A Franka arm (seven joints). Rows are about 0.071 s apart.
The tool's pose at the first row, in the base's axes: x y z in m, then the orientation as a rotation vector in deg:
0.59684, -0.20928, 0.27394, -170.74, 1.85, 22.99
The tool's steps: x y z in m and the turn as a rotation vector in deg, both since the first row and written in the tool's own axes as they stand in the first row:
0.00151, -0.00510, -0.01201, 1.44, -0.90, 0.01
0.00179, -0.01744, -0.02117, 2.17, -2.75, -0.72
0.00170, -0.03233, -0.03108, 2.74, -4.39, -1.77
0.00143, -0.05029, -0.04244, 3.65, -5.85, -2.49
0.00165, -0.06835, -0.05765, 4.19, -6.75, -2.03
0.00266, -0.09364, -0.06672, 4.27, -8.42, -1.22
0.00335, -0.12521, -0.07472, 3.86, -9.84, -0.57
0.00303, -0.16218, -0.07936, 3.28, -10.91, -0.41
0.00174, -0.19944, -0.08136, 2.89, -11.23, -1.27
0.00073, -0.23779, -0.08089, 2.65, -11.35, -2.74
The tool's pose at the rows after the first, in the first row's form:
0.60164, -0.20586, 0.28568, -169.13, 2.05, 24.13
0.60479, -0.19488, 0.29596, -167.91, 0.92, 26.65
0.60788, -0.18148, 0.30739, -166.82, -0.67, 28.83
0.61130, -0.16522, 0.32066, -165.46, -1.69, 30.71
0.61620, -0.14940, 0.33748, -164.74, -1.00, 31.97
0.62053, -0.12558, 0.34917, -164.26, 0.03, 34.45
0.62453, -0.09539, 0.36074, -164.27, 0.76, 36.66
0.62688, -0.05939, 0.37006, -164.50, 0.77, 38.34
0.62762, -0.02274, 0.37716, -164.67, -0.60, 38.77
0.62802, 0.01532, 0.38197, -164.69, -2.81, 38.81

